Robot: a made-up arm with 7 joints.
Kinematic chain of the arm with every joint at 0, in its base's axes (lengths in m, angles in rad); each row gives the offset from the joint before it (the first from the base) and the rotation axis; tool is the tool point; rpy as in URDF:
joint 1: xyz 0 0 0.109 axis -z
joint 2: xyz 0 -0.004 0.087 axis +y
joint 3: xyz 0 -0.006 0.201 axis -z
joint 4: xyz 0 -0.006 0.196 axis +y
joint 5: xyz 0 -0.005 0.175 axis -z
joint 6: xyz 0 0 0.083 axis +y
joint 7: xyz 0 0 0.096 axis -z
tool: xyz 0 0 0 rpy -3.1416 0 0
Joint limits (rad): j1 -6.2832..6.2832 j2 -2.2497..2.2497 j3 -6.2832..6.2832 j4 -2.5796..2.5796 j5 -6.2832..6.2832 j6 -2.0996..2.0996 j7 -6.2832..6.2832
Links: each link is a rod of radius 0.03 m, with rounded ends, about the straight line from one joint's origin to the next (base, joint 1, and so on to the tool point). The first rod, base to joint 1, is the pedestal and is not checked.
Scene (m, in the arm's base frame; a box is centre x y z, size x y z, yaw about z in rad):
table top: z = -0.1
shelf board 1: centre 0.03 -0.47 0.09 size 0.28 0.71 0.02 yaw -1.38
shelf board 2: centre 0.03 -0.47 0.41 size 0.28 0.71 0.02 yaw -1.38
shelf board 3: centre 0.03 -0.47 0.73 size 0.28 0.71 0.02 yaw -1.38
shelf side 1: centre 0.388 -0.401 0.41 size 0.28 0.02 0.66 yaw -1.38
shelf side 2: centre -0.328 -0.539 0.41 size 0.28 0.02 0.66 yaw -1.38
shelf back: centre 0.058 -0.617 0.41 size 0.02 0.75 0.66 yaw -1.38
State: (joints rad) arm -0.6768 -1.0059 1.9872 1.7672 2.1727 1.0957 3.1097
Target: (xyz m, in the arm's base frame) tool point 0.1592 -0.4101 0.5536
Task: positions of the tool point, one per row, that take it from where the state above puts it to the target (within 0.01 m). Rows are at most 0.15 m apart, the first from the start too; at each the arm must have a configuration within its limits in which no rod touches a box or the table.
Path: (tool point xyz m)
1: -0.2681 -0.3888 0.3080
2: -0.3161 -0.2879 0.3737
3: -0.3190 -0.1874 0.4265
4: -0.2848 -0.1046 0.4621
5: -0.2632 -0.2191 0.4776
6: -0.1942 -0.3216 0.4938
7: -0.0889 -0.3929 0.5116
8: 0.0352 -0.4226 0.5316
9: 0.1592 -0.4101 0.5536

